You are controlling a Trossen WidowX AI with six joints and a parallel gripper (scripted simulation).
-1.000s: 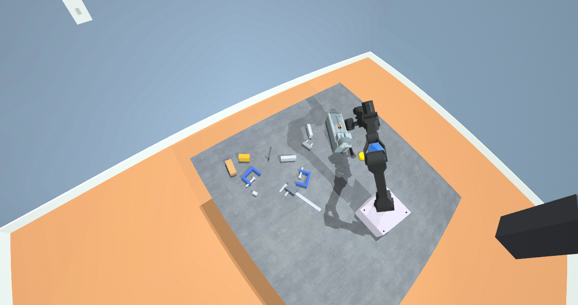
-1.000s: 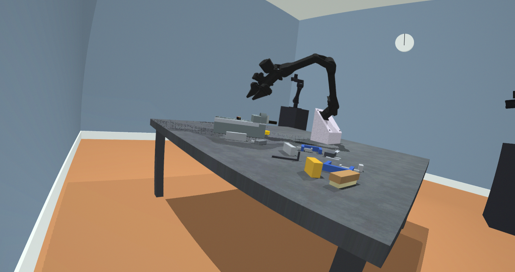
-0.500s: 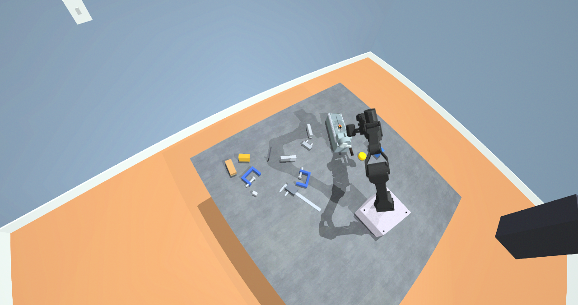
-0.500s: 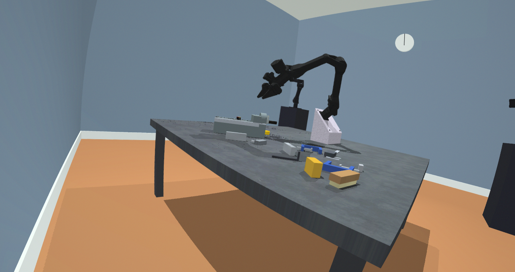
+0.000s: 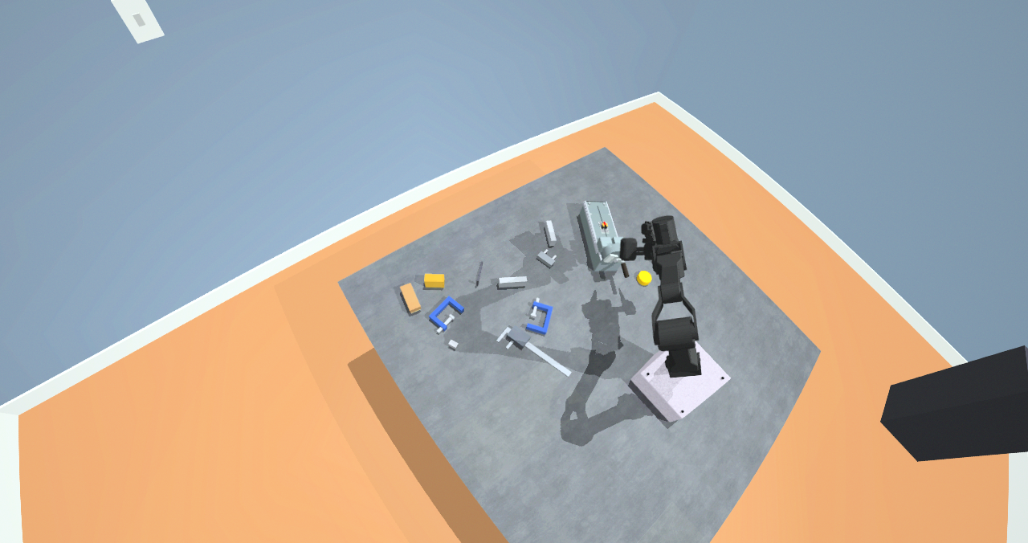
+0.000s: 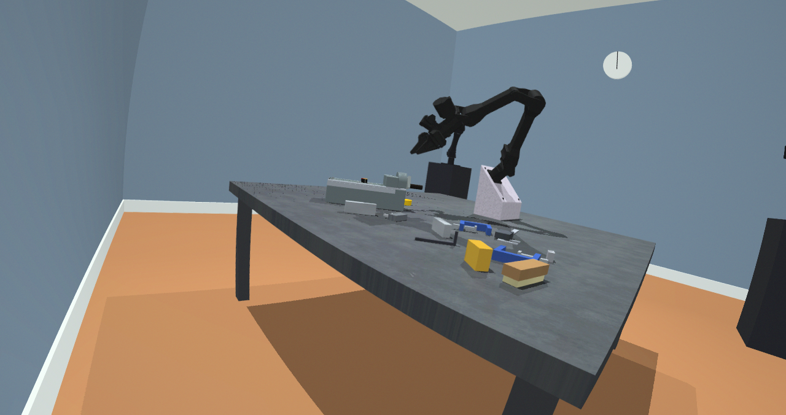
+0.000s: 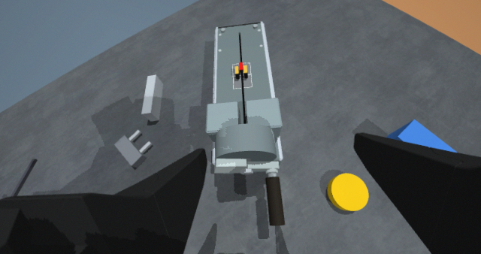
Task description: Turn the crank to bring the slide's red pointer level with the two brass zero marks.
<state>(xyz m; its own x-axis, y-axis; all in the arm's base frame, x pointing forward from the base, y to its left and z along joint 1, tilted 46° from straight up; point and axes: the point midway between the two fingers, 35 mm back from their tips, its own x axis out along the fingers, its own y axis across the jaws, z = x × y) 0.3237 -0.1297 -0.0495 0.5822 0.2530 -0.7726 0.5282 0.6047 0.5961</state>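
The dark handle lies 20 mm behind my gripper tip, 10 mm to the left of it and 120 mm below it. Round my gripper tip: red pointer (150 mm ahead, 70 mm to the right, 120 mm below); blue block (100 mm behind, 190 mm to the right, 170 mm below); yellow round piece (80 mm behind, 80 mm to the right, 190 mm below).
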